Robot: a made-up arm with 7 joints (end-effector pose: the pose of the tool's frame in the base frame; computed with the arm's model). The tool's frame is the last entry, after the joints. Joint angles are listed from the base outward.
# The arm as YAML. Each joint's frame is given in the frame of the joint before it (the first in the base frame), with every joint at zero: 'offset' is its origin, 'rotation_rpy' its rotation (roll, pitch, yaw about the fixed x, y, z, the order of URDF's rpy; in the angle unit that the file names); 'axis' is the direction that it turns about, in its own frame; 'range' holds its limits. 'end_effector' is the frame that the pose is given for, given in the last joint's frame.
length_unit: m
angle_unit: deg
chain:
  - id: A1
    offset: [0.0, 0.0, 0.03]
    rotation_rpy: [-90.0, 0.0, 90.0]
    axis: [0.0, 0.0, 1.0]
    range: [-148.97, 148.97]
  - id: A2
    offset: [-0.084, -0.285, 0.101]
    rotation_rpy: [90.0, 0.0, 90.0]
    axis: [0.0, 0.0, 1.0]
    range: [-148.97, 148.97]
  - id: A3
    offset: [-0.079, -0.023, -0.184]
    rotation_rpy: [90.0, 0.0, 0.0]
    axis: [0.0, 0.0, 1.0]
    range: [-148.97, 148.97]
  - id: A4
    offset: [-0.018, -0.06, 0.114]
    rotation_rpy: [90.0, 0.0, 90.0]
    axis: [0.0, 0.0, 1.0]
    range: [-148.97, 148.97]
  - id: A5
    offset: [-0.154, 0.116, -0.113]
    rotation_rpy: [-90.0, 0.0, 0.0]
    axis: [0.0, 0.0, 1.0]
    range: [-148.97, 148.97]
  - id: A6
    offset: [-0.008, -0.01, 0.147]
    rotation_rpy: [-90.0, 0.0, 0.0]
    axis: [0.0, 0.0, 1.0]
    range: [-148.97, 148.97]
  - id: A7
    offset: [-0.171, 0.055, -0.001]
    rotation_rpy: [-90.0, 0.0, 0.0]
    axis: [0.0, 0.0, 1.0]
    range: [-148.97, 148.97]
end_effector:
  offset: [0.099, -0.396, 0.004]
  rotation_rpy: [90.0, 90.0, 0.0]
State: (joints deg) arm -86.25 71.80 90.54 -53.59 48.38 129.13 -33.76
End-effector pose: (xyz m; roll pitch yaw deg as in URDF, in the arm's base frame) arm 0.3622 0.2816 -0.7441 -179.86 32.14 -121.60
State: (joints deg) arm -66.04 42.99 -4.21 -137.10 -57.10 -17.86 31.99
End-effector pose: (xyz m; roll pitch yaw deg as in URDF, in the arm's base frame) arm -0.0323 -0.6185 0.0267 -156.18 -70.08 -148.48
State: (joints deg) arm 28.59 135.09 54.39 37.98 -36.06 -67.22 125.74
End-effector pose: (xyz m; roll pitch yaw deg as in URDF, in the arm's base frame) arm -0.5513 -0.1515 0.5921 84.07 -49.23 -102.58
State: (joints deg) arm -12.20 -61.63 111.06 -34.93 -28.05 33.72 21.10
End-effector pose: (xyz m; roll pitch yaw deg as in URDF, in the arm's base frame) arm 0.0509 -0.7630 0.3963 -150.30 -48.95 -158.89
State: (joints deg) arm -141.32 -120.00 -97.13 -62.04 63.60 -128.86 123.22
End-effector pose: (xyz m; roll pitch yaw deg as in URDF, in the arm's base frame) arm 0.0020 -0.1058 -0.6487 141.86 4.22 134.30
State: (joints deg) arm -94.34 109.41 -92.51 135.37 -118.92 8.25 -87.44
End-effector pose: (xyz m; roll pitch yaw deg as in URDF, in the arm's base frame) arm 0.3110 -0.0743 0.3562 -26.02 7.72 -29.32
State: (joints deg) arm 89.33 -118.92 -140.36 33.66 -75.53 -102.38 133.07
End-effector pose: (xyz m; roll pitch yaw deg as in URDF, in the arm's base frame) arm -0.5938 0.1729 -0.2003 176.14 41.89 4.58
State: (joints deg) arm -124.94 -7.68 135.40 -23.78 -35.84 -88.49 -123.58
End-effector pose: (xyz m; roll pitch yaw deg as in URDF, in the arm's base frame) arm -0.1242 -0.0884 -0.0275 -19.75 -36.21 54.20
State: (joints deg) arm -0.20 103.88 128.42 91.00 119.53 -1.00 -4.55
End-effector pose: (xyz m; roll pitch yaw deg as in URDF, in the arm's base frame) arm -0.0488 0.0121 0.6180 42.84 -11.33 139.83
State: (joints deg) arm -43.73 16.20 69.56 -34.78 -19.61 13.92 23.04
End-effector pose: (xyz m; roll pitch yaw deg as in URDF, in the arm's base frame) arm 0.2531 -0.7771 -0.0782 73.71 -33.90 -4.93
